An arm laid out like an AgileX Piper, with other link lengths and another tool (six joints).
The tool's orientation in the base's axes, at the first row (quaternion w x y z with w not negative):
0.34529 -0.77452 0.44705 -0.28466
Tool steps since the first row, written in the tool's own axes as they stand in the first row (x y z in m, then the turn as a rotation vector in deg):
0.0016 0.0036 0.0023 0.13 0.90 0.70
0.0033 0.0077 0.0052 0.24 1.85 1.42
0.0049 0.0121 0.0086 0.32 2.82 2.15
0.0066 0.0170 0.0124 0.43 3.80 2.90
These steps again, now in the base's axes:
0.0006 -0.0021 -0.0040 0.14 -0.24 -1.11
0.0015 -0.0043 -0.0088 0.25 -0.48 -2.28
0.0026 -0.0063 -0.0141 0.35 -0.70 -3.47
0.0038 -0.0085 -0.0200 0.48 -0.94 -4.68

